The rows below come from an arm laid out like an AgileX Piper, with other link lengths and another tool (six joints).
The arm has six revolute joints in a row. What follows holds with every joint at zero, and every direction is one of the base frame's.
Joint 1 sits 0.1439 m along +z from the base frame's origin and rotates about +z.
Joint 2 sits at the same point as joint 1 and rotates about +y.
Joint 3 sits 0.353 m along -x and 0.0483 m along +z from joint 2 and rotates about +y.
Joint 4 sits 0.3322 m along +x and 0.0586 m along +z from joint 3 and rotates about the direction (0.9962, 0, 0.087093).
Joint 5 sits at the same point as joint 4 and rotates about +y.
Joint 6 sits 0.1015 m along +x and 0.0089 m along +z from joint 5 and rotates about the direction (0.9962, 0, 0.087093).
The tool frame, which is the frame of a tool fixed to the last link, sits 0.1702 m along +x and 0.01 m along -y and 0.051 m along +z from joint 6; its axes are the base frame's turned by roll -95.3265, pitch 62.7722 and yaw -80.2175 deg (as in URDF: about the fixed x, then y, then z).
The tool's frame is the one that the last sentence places.
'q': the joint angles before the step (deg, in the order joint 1, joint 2, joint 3, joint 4, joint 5, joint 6). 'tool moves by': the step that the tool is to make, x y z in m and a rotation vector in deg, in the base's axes. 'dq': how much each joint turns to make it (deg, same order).
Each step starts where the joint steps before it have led.
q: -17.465, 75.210, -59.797, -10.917, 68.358, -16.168
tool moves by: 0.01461, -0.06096, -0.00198, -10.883, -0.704, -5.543
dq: 0.000, 4.062, 0.000, -13.142, -5.342, 10.586
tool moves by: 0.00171, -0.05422, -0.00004, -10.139, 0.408, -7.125
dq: -0.001, 4.578, 0.001, -13.644, -1.245, 13.525
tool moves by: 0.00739, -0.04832, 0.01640, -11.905, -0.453, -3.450
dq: 0.001, 4.026, -0.001, -15.135, -0.486, 12.282
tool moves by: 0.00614, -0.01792, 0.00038, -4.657, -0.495, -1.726
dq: 0.000, 2.850, 0.000, -6.357, 0.143, 6.592
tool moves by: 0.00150, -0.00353, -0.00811, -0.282, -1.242, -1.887
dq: -0.001, 1.525, 0.000, -0.824, 0.000, 3.689
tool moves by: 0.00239, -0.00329, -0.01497, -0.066, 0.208, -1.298
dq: 0.001, 2.294, 0.001, -0.813, 0.000, 2.770
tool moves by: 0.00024, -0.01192, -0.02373, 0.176, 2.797, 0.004
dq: -1.384, 3.272, 0.000, -1.381, -0.986, 0.117
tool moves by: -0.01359, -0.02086, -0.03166, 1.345, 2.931, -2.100
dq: -3.131, 3.728, 0.000, -0.394, -1.107, -0.001
